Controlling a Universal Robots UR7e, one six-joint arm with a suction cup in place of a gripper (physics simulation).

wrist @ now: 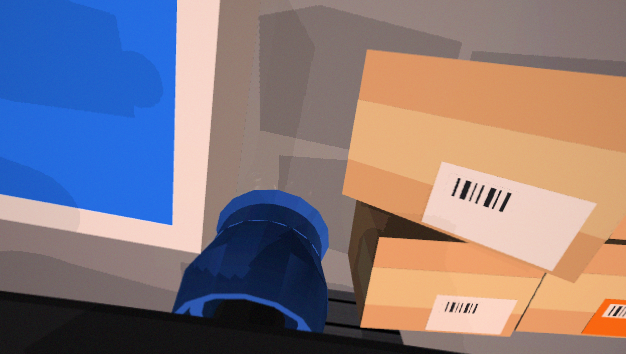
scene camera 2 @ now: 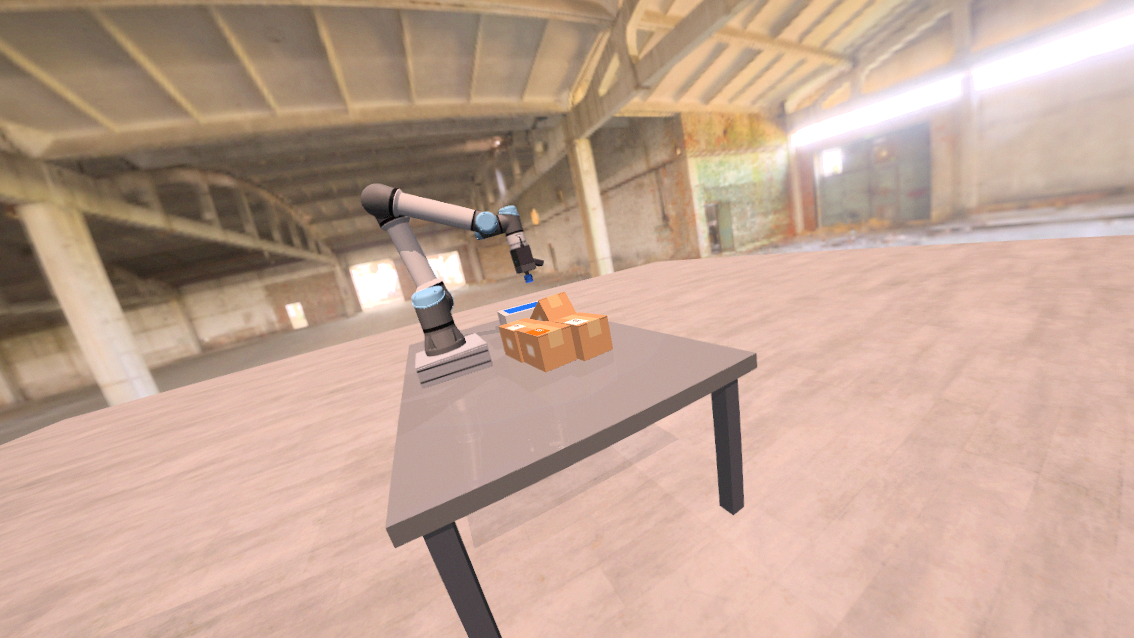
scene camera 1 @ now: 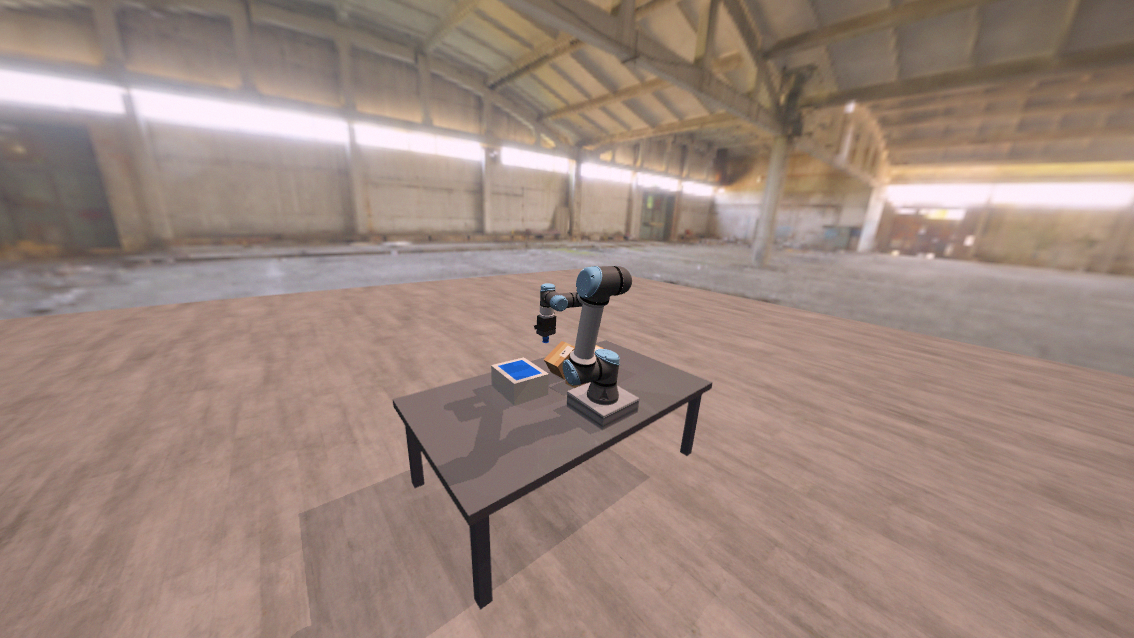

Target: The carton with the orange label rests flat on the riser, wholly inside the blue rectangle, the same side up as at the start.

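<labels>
A riser (scene camera 1: 519, 381) is here, and I see that it rests on the table.
</labels>
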